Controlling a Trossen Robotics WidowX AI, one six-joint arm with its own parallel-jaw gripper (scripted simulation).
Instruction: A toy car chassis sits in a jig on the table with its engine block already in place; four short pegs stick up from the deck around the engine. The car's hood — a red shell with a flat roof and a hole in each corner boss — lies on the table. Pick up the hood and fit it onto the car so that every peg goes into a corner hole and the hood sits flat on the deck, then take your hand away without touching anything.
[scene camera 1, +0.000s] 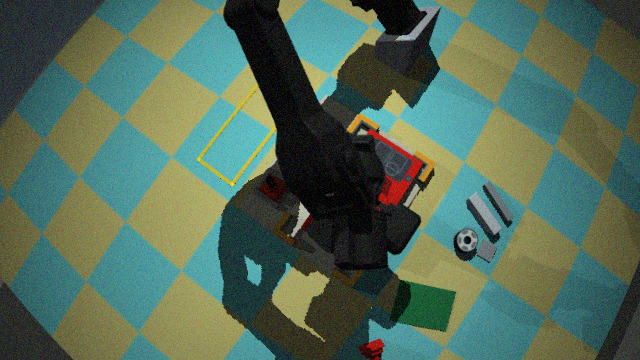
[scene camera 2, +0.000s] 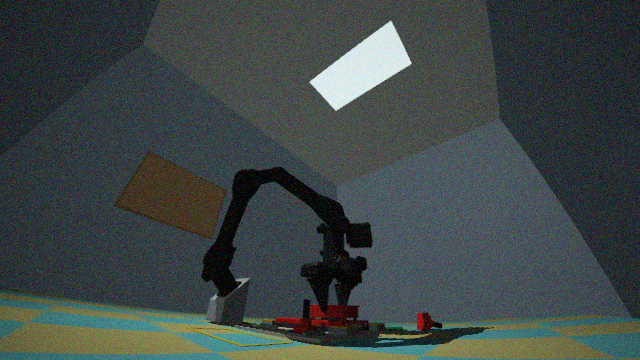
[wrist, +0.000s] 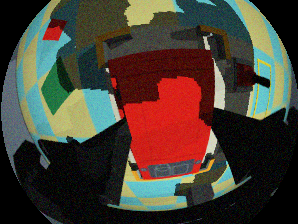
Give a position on a red hood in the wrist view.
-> At 168, 104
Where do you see my gripper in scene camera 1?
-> At 351, 212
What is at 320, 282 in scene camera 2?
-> My gripper.
